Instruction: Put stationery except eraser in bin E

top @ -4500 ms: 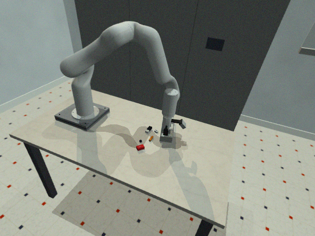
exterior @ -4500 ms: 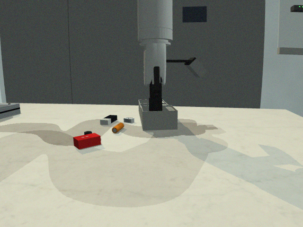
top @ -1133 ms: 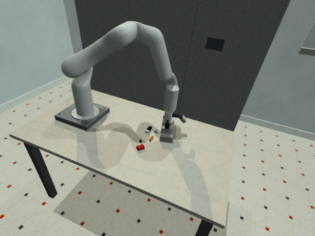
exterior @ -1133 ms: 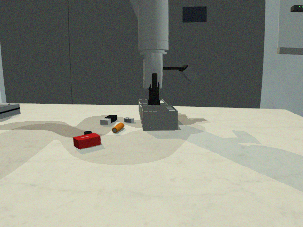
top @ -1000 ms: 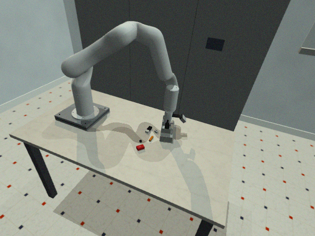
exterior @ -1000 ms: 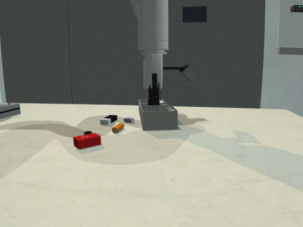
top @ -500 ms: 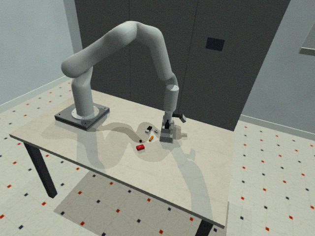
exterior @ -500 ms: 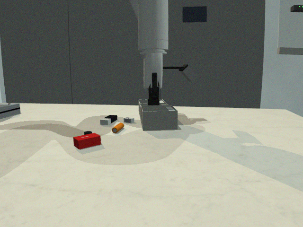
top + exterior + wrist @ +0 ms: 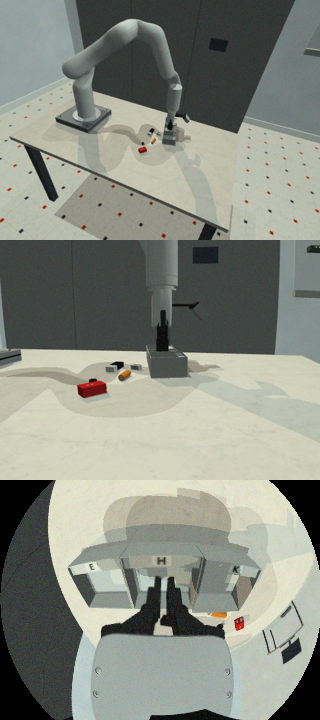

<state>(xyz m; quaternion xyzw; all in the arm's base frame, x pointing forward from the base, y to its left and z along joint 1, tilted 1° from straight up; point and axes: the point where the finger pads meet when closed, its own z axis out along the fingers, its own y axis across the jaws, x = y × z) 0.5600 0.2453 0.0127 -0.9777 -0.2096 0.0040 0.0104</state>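
The bin block lies 30 mm below my hand. Round my hand: black-and-white block (100 mm behind, 90 mm to the right, 50 mm below); grey block (50 mm behind, 60 mm to the right, 50 mm below); orange cylinder (40 mm behind, 150 mm to the right, 50 mm below).
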